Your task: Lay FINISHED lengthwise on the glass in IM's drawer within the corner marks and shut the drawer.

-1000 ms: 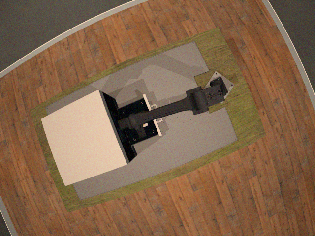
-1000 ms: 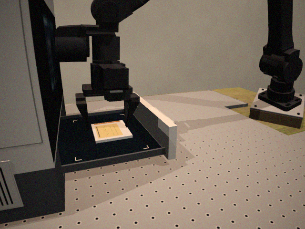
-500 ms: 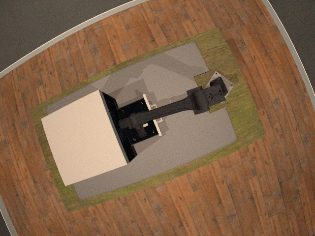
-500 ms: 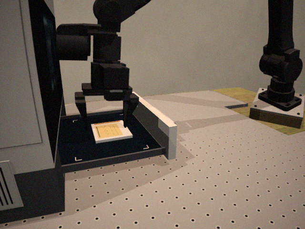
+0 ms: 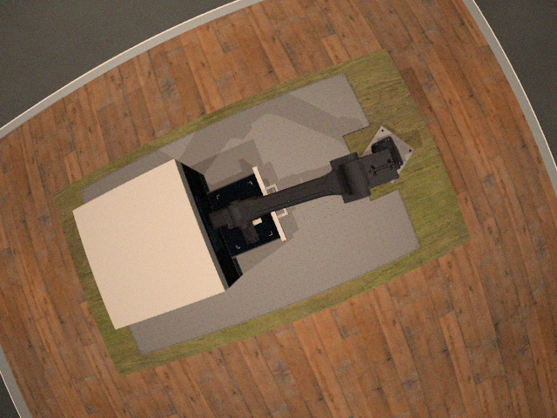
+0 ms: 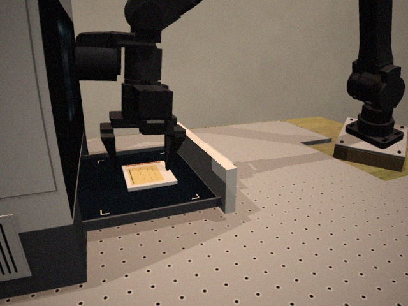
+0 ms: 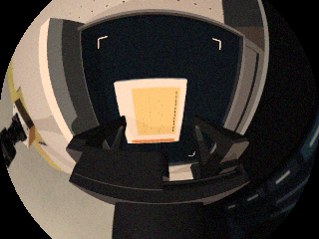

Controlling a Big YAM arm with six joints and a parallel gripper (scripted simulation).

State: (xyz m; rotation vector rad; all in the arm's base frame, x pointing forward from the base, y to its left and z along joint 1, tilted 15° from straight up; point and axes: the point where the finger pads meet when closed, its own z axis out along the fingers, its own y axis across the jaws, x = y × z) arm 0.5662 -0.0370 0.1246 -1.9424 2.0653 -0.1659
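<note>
My hand is 10 mm short of the imager drawer and 10 mm above it. Round my hand: cassette (10 mm to the right, 10 mm below, 10 mm behind).
</note>
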